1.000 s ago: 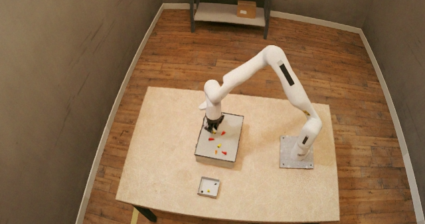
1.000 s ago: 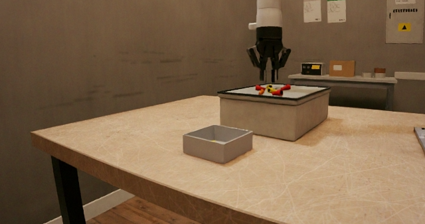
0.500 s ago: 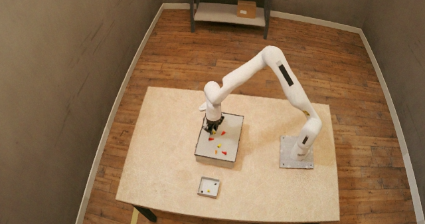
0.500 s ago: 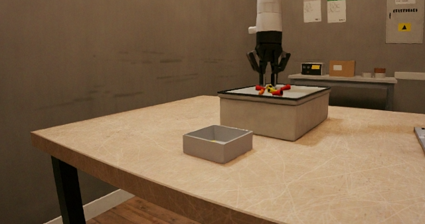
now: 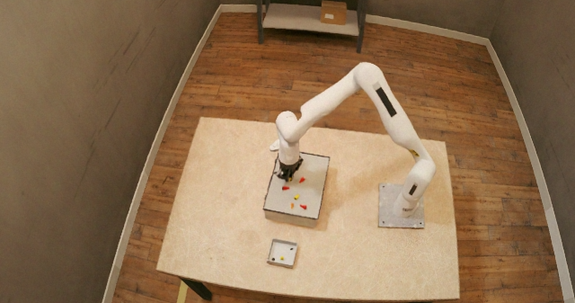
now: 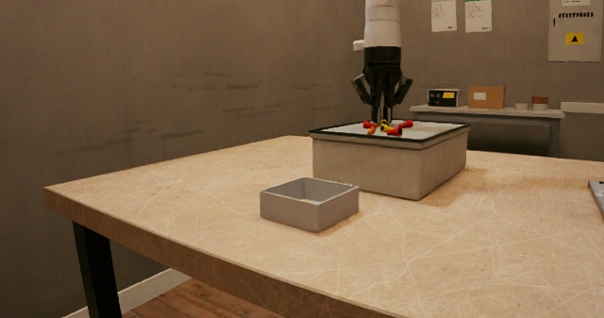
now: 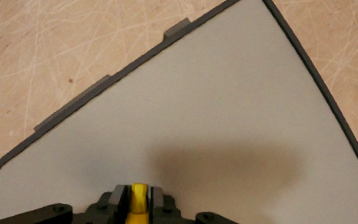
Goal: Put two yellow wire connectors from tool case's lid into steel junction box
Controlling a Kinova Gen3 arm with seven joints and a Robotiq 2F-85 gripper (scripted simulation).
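Right now the tool case is 50 mm below my hand, 40 mm behind it and 10 mm to the left of it. The rest, counted from my hand: orange connector 120 mm to the left, 20 mm below, 20 mm behind.
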